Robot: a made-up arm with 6 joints. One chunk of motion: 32 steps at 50 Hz.
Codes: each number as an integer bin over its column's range. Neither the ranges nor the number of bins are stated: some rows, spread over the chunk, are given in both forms.
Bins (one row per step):
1: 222 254 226 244 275 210
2: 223 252 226 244 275 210
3: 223 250 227 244 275 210
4: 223 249 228 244 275 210
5: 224 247 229 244 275 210
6: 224 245 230 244 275 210
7: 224 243 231 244 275 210
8: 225 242 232 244 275 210
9: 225 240 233 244 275 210
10: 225 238 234 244 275 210
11: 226 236 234 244 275 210
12: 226 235 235 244 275 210
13: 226 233 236 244 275 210
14: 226 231 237 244 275 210
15: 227 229 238 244 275 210
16: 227 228 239 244 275 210
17: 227 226 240 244 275 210
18: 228 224 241 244 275 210
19: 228 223 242 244 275 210
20: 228 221 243 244 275 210
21: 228 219 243 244 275 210
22: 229 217 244 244 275 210
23: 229 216 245 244 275 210
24: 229 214 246 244 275 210
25: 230 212 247 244 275 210
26: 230 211 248 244 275 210
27: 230 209 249 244 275 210
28: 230 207 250 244 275 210
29: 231 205 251 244 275 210
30: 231 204 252 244 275 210
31: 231 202 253 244 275 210
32: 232 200 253 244 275 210
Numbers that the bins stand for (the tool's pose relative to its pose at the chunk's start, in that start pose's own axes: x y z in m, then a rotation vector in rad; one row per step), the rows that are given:
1: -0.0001 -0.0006 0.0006 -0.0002 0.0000 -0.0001
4: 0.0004 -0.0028 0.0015 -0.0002 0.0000 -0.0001
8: 0.0013 -0.0058 0.0035 -0.0002 0.0000 -0.0001
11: 0.0017 -0.0084 0.0045 -0.0002 0.0000 -0.0001
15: 0.0022 -0.0114 0.0064 -0.0002 0.0000 -0.0001
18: 0.0026 -0.0136 0.0079 -0.0002 0.0000 -0.0001
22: 0.0031 -0.0166 0.0094 -0.0002 0.0000 -0.0001
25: 0.0035 -0.0187 0.0108 -0.0002 0.0000 -0.0001
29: 0.0040 -0.0217 0.0128 -0.0002 0.0000 -0.0001
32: 0.0044 -0.0239 0.0138 -0.0002 0.0000 -0.0001
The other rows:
2: 0.0004 -0.0015 0.0006 -0.0002 0.0000 -0.0001
3: 0.0004 -0.0024 0.0011 -0.0002 0.0000 -0.0001
5: 0.0008 -0.0037 0.0020 -0.0002 0.0000 -0.0001
6: 0.0008 -0.0045 0.0025 -0.0002 0.0000 -0.0001
7: 0.0008 -0.0054 0.0030 -0.0002 0.0000 -0.0001
9: 0.0013 -0.0067 0.0040 -0.0002 0.0000 -0.0001
10: 0.0013 -0.0075 0.0045 -0.0002 0.0000 -0.0001
12: 0.0017 -0.0088 0.0050 -0.0002 0.0000 -0.0001
13: 0.0017 -0.0097 0.0055 -0.0002 0.0000 -0.0001
14: 0.0017 -0.0105 0.0059 -0.0002 0.0000 -0.0001
16: 0.0022 -0.0118 0.0069 -0.0002 0.0000 -0.0001
17: 0.0022 -0.0127 0.0074 -0.0002 0.0000 -0.0001
19: 0.0026 -0.0140 0.0084 -0.0002 0.0000 -0.0001
20: 0.0026 -0.0149 0.0089 -0.0002 0.0000 -0.0001
21: 0.0026 -0.0157 0.0089 -0.0002 0.0000 -0.0001
23: 0.0031 -0.0170 0.0099 -0.0002 0.0000 -0.0001
24: 0.0031 -0.0179 0.0104 -0.0002 0.0000 -0.0001
26: 0.0035 -0.0192 0.0113 -0.0002 0.0000 -0.0001
27: 0.0035 -0.0200 0.0118 -0.0002 0.0000 -0.0001
28: 0.0035 -0.0209 0.0123 -0.0002 0.0000 -0.0001
30: 0.0040 -0.0222 0.0133 -0.0002 0.0000 -0.0001
31: 0.0040 -0.0230 0.0138 -0.0002 0.0000 -0.0001

